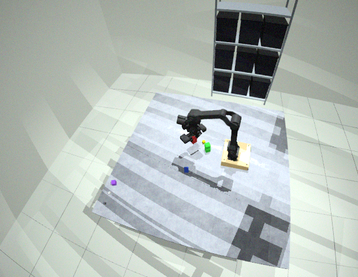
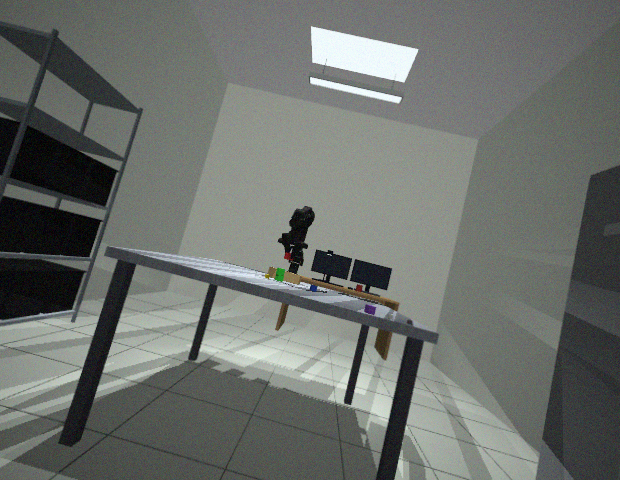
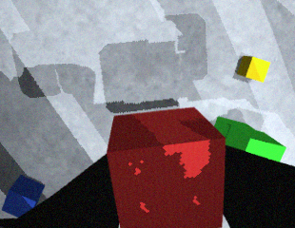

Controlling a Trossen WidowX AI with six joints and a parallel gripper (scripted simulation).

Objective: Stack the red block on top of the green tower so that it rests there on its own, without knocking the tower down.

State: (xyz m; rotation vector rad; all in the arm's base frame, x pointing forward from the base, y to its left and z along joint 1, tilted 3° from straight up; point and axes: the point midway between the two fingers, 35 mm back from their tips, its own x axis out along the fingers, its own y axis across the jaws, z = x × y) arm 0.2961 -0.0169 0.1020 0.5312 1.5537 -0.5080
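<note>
The yellow block lies 13 cm below my gripper tip, 10 cm to the right of it and 6 cm behind it. The rest, counted from my gripper tip: purple block (49 cm ahead, 42 cm to the left, 12 cm below); then blue block (17 cm to the left, 12 cm below, 1 cm ahead); then red block (1 cm above).
</note>
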